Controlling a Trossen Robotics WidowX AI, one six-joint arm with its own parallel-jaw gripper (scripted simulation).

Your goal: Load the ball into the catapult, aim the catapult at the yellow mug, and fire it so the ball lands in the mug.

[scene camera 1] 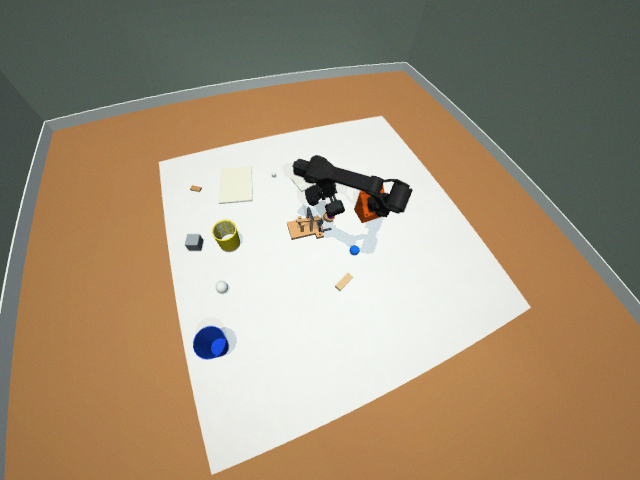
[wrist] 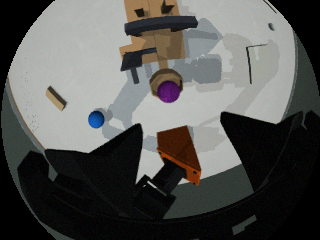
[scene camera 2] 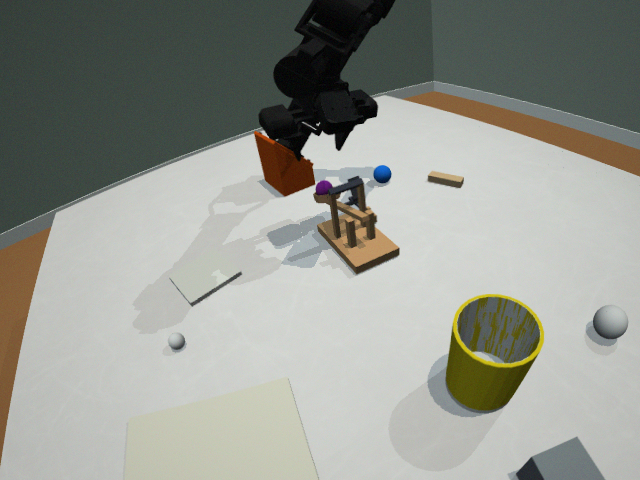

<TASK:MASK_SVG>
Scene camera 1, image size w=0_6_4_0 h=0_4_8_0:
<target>my gripper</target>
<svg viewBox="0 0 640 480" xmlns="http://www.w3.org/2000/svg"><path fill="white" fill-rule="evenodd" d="M306 188L305 197L311 206L317 205L321 198L322 200L330 199L331 203L325 205L328 217L345 212L342 200L336 199L335 194L338 191L335 187L335 182L328 187L321 187L316 183Z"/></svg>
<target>wooden catapult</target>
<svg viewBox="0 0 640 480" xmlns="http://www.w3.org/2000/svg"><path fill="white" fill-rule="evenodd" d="M335 216L329 219L327 212L324 213L323 217L319 217L319 215L313 216L310 207L307 207L306 218L302 219L301 216L298 216L298 219L295 221L287 222L291 240L316 235L317 239L324 238L323 233L332 229L324 229L323 221L333 222Z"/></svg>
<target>blue mug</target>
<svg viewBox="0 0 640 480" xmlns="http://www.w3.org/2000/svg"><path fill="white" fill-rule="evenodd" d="M199 330L193 342L195 354L203 359L210 360L223 357L228 352L229 344L220 328L206 326Z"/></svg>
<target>cream sheet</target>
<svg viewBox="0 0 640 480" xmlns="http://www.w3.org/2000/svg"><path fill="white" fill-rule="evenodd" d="M252 167L221 169L219 204L253 201Z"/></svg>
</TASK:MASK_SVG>
